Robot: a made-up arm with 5 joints. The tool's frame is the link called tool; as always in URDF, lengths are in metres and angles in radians. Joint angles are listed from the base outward. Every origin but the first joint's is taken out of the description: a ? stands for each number. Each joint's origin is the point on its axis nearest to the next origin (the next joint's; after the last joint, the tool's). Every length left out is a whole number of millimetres.
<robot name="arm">
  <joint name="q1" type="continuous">
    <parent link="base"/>
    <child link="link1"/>
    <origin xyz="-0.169 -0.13 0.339" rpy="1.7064 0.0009 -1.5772"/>
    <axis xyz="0 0 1"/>
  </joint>
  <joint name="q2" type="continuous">
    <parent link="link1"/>
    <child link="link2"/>
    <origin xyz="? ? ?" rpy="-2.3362 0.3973 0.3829"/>
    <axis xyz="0 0 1"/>
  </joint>
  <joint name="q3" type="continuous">
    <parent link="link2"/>
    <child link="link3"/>
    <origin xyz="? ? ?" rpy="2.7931 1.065 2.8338"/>
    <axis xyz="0 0 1"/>
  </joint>
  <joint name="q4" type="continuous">
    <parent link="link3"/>
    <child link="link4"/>
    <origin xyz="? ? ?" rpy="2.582 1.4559 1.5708"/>
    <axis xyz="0 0 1"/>
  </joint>
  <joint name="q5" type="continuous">
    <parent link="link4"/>
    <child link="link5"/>
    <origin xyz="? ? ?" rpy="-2.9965 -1.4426 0"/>
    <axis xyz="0 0 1"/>
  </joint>
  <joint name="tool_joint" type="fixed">
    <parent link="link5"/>
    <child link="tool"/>
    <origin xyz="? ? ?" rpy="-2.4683 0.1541 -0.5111"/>
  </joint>
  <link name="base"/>
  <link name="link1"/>
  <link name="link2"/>
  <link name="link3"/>
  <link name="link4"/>
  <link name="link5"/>
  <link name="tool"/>
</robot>
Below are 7 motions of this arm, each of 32 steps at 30 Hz.
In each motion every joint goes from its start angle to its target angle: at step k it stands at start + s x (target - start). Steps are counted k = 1, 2, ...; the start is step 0. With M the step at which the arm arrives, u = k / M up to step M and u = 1 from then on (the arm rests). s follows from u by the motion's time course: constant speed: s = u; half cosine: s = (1 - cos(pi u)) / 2; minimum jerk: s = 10 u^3 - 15 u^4 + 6 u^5.
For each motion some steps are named. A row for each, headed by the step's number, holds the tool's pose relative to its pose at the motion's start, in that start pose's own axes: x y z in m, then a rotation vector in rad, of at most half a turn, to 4 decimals.
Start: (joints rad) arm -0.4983 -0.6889 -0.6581 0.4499 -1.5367
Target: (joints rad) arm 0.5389 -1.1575 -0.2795 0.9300 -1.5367
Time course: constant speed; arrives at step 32
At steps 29, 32:
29: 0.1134 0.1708 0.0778 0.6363 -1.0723 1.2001
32: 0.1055 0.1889 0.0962 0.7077 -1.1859 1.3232

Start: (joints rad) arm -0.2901 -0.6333 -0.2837 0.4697 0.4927
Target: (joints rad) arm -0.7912 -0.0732 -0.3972 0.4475 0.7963
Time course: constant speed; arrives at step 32
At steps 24, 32:
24: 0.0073 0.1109 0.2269 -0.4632 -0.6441 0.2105
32: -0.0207 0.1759 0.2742 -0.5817 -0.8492 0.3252

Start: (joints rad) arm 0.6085 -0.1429 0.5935 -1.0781 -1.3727
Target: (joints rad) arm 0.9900 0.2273 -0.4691 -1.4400 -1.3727
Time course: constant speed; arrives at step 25
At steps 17, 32:
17: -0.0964 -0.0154 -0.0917 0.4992 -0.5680 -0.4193
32: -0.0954 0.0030 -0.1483 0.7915 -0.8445 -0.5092

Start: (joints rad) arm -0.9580 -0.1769 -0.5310 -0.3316 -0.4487
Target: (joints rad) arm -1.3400 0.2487 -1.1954 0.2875 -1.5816
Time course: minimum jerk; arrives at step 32
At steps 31, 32:
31: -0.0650 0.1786 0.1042 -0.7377 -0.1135 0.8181
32: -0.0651 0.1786 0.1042 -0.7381 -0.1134 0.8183

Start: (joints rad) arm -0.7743 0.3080 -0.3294 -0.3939 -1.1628
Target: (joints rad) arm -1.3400 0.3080 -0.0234 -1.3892 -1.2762
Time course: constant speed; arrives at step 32
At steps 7, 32:
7: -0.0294 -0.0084 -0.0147 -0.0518 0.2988 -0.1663
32: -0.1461 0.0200 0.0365 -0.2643 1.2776 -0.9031

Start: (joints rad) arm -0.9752 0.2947 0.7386 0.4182 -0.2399
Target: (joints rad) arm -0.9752 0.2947 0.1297 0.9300 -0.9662
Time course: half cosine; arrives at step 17
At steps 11, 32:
11: 0.0065 0.0986 0.0796 0.0131 -0.2620 0.5454
32: -0.0106 0.1427 0.1102 -0.0880 -0.3433 0.7749

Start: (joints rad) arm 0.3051 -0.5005 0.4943 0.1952 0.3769
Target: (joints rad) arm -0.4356 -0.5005 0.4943 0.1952 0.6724
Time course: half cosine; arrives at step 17
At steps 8, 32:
8: -0.0490 -0.0833 0.0580 -0.2870 -0.0708 -0.3086
32: -0.1292 -0.1309 0.1531 -0.6597 -0.1805 -0.6454

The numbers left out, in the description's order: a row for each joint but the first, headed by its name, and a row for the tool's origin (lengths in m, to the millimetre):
q2: 0.032 0.019 0
q3: -0.03 0.01 0
q4: 0.093 -0.111 0
q5: 0.116 -0.037 0
tool: 0.173 -0.049 0

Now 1 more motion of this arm.
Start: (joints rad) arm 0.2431 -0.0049 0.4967 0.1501 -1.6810
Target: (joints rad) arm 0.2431 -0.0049 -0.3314 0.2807 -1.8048
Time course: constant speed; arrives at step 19
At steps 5, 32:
5: -0.0242 0.0037 0.0247 -0.1347 -0.1036 -0.0986
32: -0.0945 0.0426 0.0726 -0.5335 -0.3459 -0.3938

